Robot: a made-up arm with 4 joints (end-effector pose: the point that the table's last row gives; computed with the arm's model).
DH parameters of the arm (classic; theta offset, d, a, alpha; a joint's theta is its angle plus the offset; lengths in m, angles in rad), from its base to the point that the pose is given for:
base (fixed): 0 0 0 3.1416
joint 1: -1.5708 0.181 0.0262 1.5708
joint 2: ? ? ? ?
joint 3: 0 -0.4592 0.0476 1.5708
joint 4: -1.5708 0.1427 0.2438 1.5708
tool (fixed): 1.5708 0.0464 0 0
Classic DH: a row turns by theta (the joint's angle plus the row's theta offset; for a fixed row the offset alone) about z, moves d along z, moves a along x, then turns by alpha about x.
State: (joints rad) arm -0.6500 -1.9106 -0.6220 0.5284
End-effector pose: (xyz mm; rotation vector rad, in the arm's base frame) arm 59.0 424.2 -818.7 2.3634 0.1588 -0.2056
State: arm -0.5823 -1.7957 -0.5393 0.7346
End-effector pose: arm 119.4 409.3 -812.4 2.4919 0.1152 -0.1208
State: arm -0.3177 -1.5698 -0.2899 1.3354
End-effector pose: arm 225.4 360.3 -742.4 2.9050 0.0403 0.0052
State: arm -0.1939 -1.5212 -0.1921 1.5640
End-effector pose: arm 246.9 337.7 -701.7 3.0861 0.0027 0.0147
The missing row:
joint 2: 1.5708 -0.1117 0.0246 1.5708
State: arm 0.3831 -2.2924 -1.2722 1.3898
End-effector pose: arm 526.9 182.7 -612.6 -1.7855 1.8211 0.5782
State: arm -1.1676 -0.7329 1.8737 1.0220
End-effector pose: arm 287.8 -287.7 -668.0 -0.1516 2.3401 0.2856
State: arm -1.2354 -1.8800 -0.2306 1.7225
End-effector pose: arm -306.2 443.7 -541.9 -2.4159 -1.3187 0.3923
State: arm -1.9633 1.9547 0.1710 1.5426
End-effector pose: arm 7.5 222.8 419.5 -0.2323 -0.4104 1.7630
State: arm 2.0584 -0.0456 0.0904 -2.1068
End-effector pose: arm -365.8 -107.4 -94.3 -1.1241 1.9791 -1.1148
